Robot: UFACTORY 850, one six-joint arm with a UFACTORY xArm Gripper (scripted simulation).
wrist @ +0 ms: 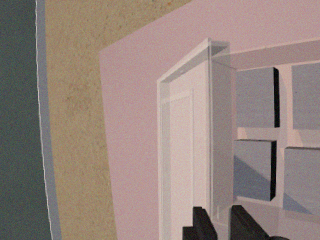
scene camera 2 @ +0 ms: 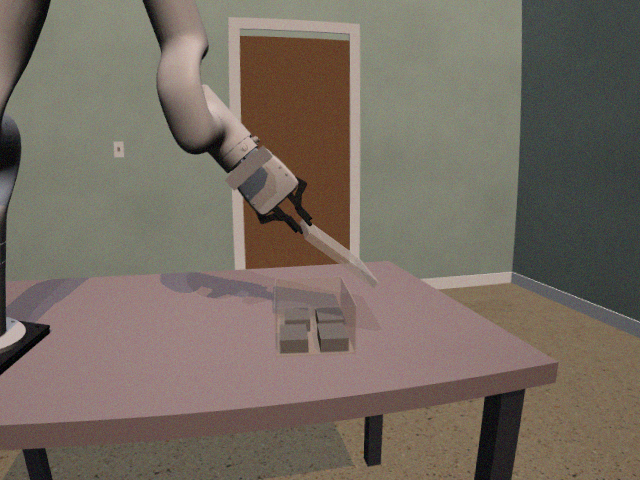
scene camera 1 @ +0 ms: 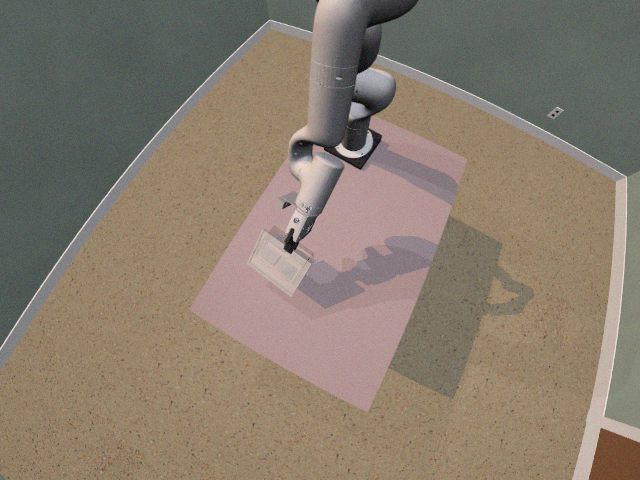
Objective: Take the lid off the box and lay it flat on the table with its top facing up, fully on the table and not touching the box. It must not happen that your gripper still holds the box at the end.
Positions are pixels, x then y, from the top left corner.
A see-through lid shows in the wrist view (194, 116), in scene camera 2 and in scene camera 1. The same spot on the see-through lid: (scene camera 1: 285, 270) is (scene camera 2: 334, 242).
